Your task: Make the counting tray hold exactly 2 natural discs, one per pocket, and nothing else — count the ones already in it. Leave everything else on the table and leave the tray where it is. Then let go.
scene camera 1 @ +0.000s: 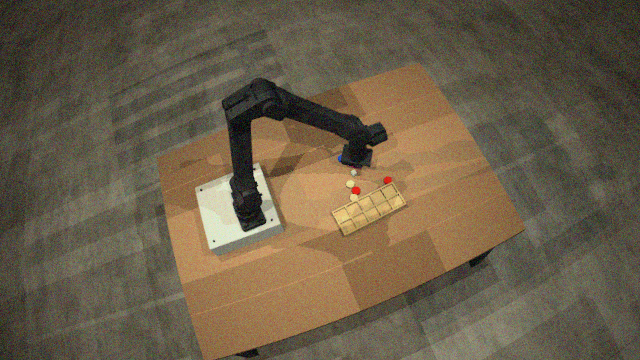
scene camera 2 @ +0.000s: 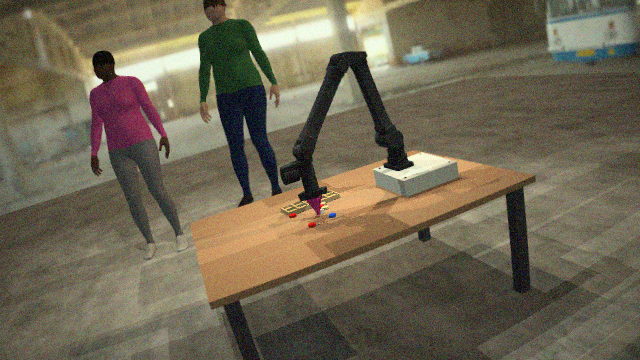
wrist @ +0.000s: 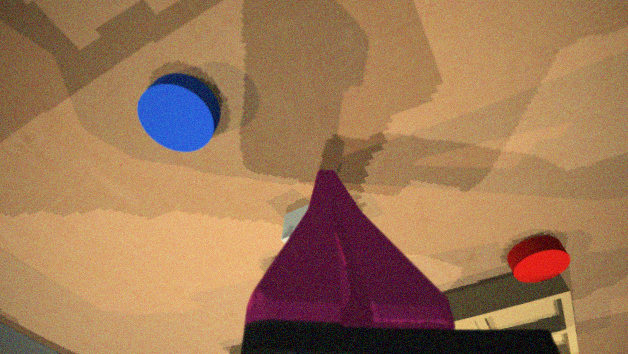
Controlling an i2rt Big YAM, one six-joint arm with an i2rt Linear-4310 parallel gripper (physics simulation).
The gripper is shut and holds nothing. Also in view: a blue disc. A wooden counting tray sits on the table.
